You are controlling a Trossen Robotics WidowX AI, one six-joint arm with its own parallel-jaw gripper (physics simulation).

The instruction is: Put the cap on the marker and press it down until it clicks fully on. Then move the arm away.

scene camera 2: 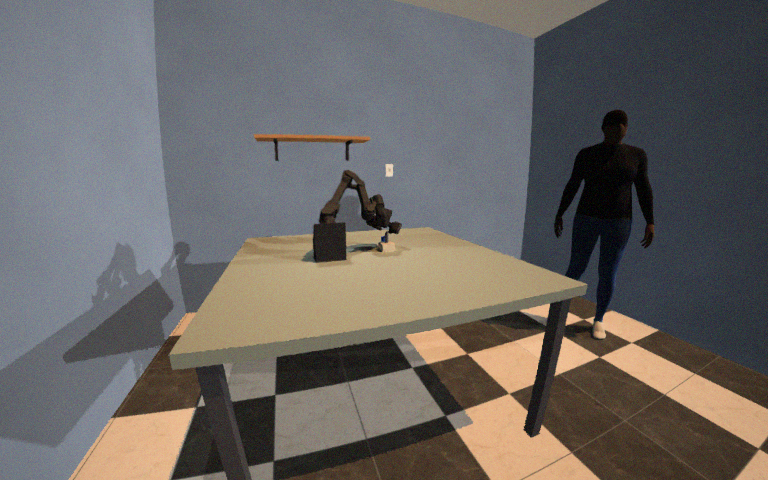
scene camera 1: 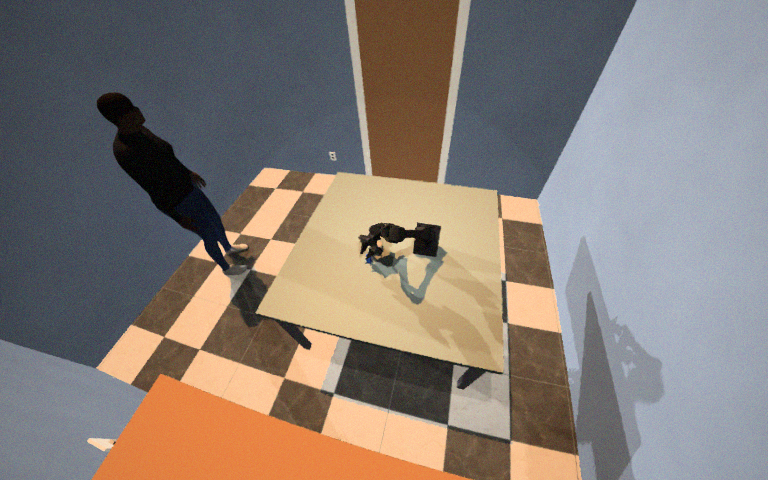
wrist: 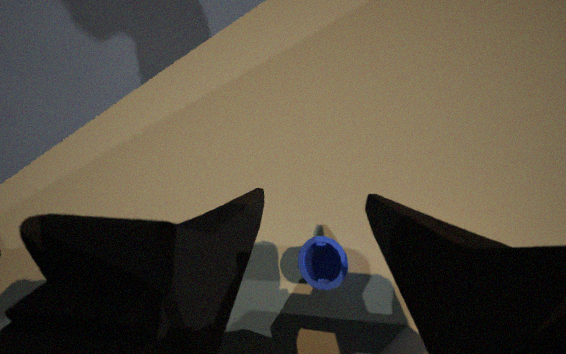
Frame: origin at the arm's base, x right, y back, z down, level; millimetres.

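Seen in the pictures: gripper, fingertip midpoint: (scene camera 2: 385, 231) (scene camera 1: 363, 256) (wrist: 314, 198); arm's base, origin of the base link: (scene camera 2: 327, 229) (scene camera 1: 428, 232).
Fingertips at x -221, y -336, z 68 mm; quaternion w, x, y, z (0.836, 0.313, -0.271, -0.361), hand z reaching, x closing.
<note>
Offsets run from my fingertips to a thing's top centre. "spot": to the spot under its first point. Level surfaces: height alone.
My gripper (scene camera 1: 373, 252) (scene camera 2: 390, 231) (wrist: 314, 198) is open, low over the table, its two dark fingers wide apart. A blue, round, hollow piece that looks like the cap {dx +26, dy +18, dz +21 mm} (wrist: 322, 285) shows in the wrist view between the fingers, below the line of the tips, open end towards the camera. It touches neither finger there. Small blue parts {spot: dx +14, dy +21, dz +52 mm} (scene camera 1: 368, 260) (scene camera 2: 384, 239) also show under the gripper in both scene views. In scene camera 2 they are at a small pale block {dx +123, dy +30, dz +35 mm} (scene camera 2: 386, 247) on the table. The marker cannot be told apart from the small shapes around it.
The black arm base (scene camera 1: 427, 239) (scene camera 2: 329, 242) stands on the tan table {dz +73 mm} (scene camera 1: 317, 283) (scene camera 2: 362, 305) (wrist: 400, 100). Arm shadows fall across the table. A person (scene camera 1: 155, 166) (scene camera 2: 608, 181) stands beyond the table's edge. An orange shelf (scene camera 1: 226, 435) (scene camera 2: 311, 138) is on the wall.
</note>
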